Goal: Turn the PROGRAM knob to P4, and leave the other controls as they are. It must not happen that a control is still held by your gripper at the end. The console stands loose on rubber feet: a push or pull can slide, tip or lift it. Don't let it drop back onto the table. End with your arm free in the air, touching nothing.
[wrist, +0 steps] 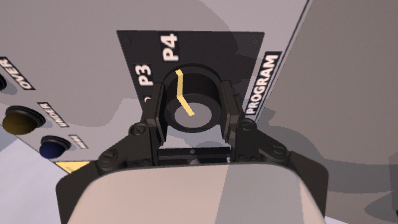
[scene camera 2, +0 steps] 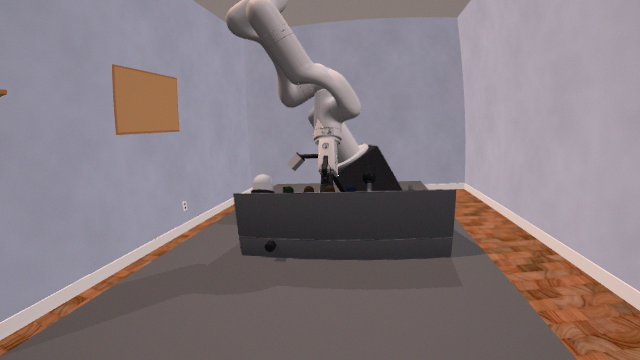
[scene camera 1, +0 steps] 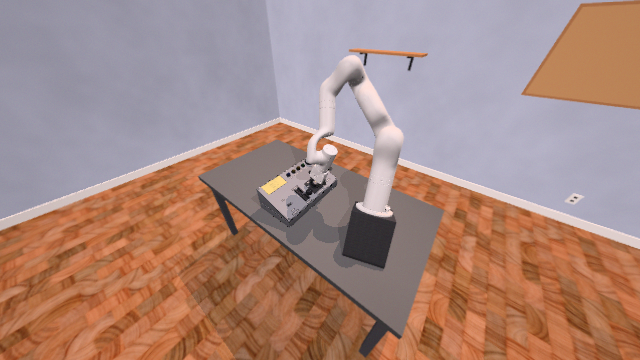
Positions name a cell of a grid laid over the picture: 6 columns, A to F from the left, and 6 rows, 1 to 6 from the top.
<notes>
In view: the gripper (scene camera 2: D4) and a grey console (scene camera 2: D4).
The grey console also shows in the wrist view (wrist: B3) and in scene camera 1 (scene camera 1: C4). The gripper also shows in the wrist view (wrist: C3).
</notes>
